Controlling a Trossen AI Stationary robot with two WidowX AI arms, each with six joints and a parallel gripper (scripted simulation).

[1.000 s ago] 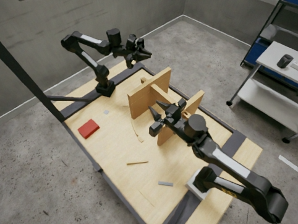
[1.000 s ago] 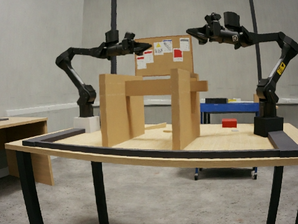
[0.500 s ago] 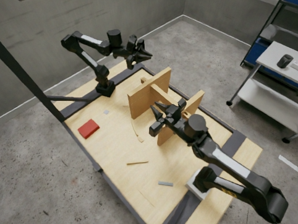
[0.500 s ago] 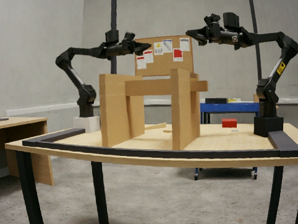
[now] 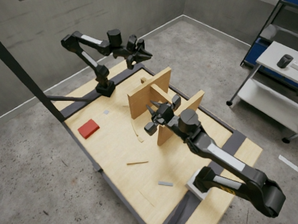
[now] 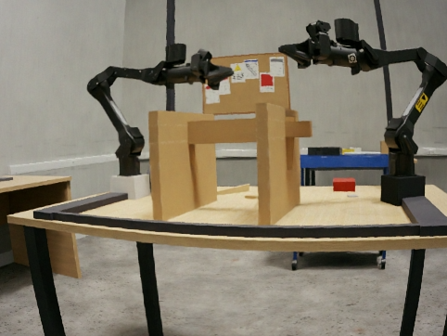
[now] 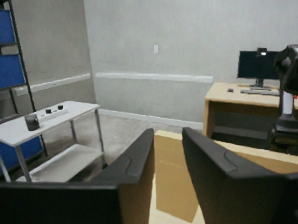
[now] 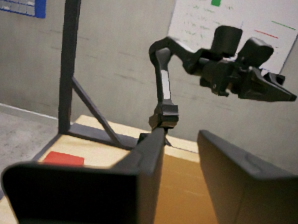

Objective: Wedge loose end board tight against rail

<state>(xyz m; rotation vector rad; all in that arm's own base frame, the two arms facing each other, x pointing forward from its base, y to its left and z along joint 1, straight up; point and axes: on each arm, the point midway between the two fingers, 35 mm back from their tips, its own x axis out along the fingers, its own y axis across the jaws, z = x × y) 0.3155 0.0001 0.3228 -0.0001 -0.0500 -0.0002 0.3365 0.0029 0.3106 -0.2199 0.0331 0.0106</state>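
Right now my right hand is 4 cm past the small wooden piece, 6 cm to the right of it and 38 cm above it. Also, from my right hand: grey piece: 10 cm behind, 22 cm to the right, 38 cm below; then wooden rail: 18 cm ahead, 9 cm to the left, 18 cm below; then red block: 24 cm behind, 33 cm to the left, 37 cm below.
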